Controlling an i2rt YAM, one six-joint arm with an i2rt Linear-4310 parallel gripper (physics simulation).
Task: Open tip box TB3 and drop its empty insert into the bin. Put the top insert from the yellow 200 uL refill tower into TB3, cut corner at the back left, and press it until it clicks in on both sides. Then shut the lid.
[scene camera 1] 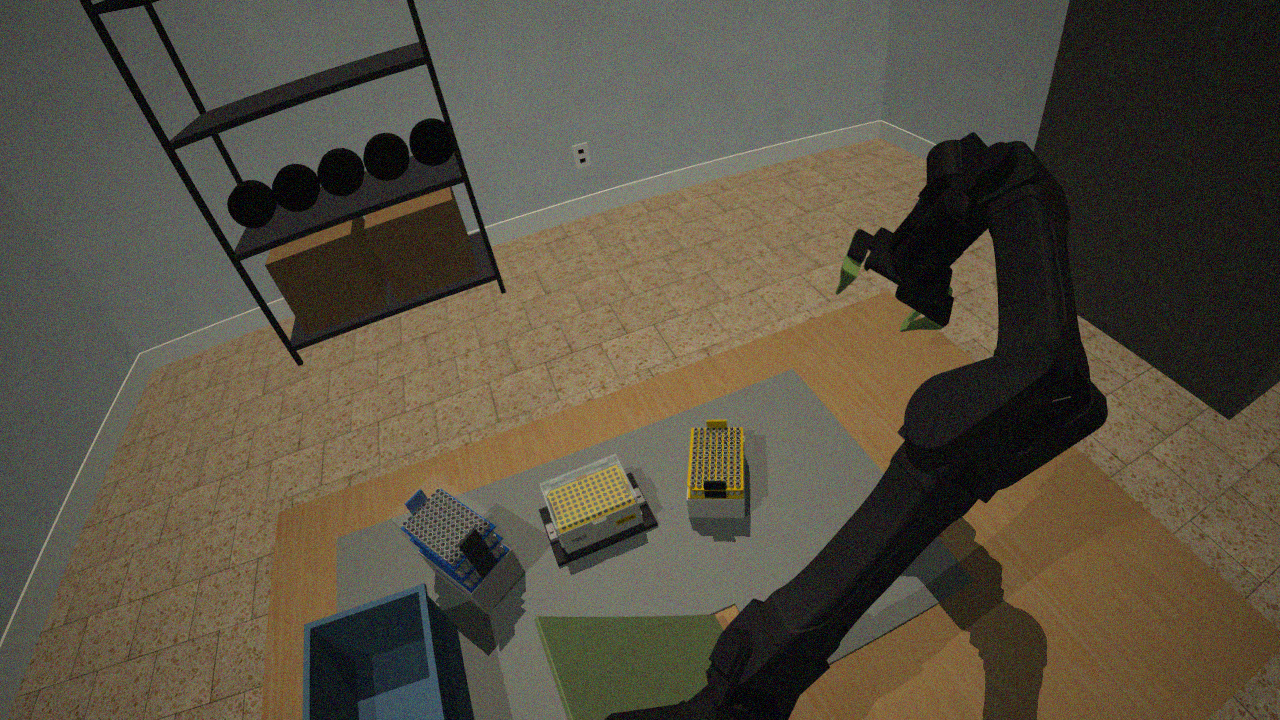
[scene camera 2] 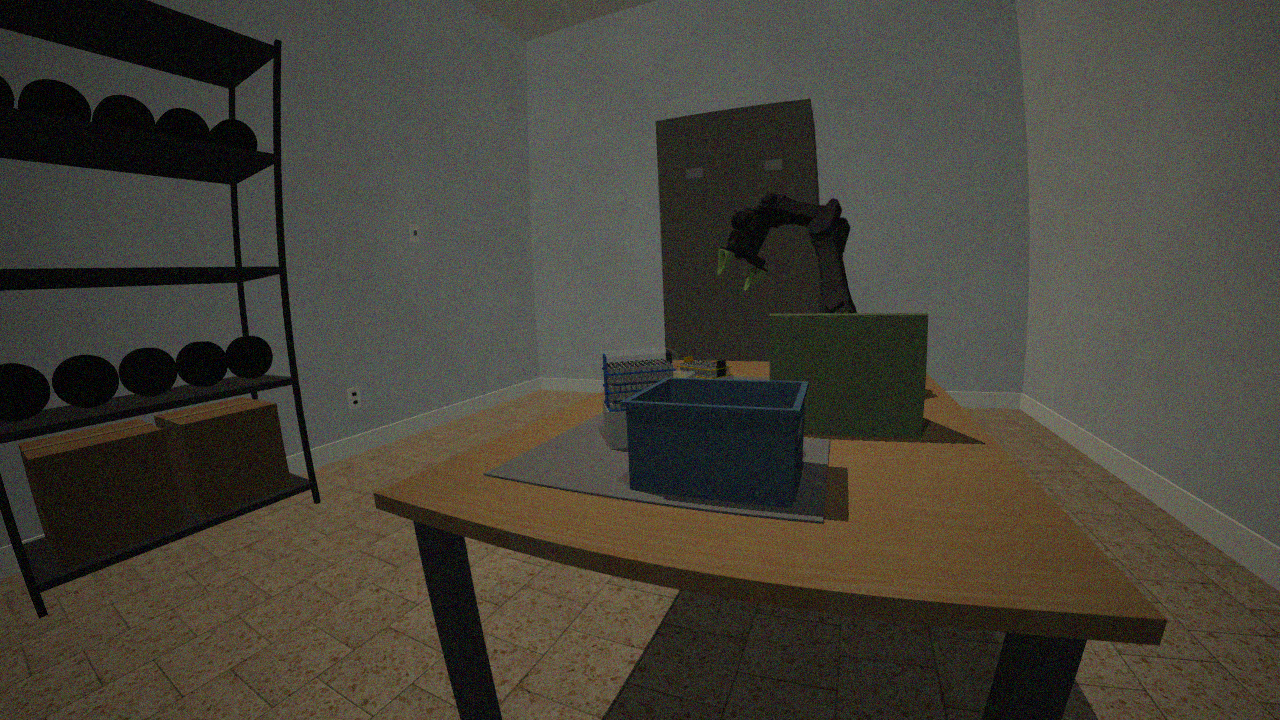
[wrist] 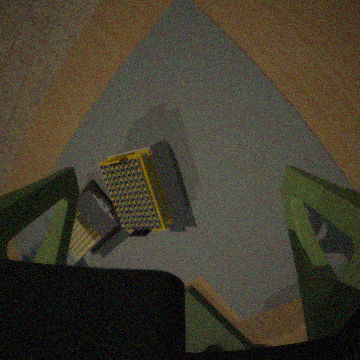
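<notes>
My gripper (scene camera 1: 870,310) (scene camera 2: 733,280) (wrist: 179,177) is open and empty, high above the table and beyond the yellow tower. The yellow refill tower (scene camera 1: 716,456) (scene camera 2: 704,368) (wrist: 132,195) stands upright on the grey mat, its top insert a grid of holes. Left of it in scene camera 1, the tip box (scene camera 1: 592,501) (wrist: 82,243) sits in a black holder; a yellow insert shows through clear plastic and the lid looks shut. Its label is too small to read. The left finger partly covers the box in the wrist view. The blue bin (scene camera 1: 430,644) (scene camera 2: 716,452) stands at the mat's end.
A blue refill tower (scene camera 1: 454,532) (scene camera 2: 637,383) stands between the bin and the tip box. A tall green block (scene camera 1: 626,662) (scene camera 2: 848,376) stands beside the grey mat (scene camera 1: 805,474) (scene camera 2: 554,465) (wrist: 240,125), near the arm's base. A black shelf rack (scene camera 1: 295,95) (scene camera 2: 281,223) stands beyond the table.
</notes>
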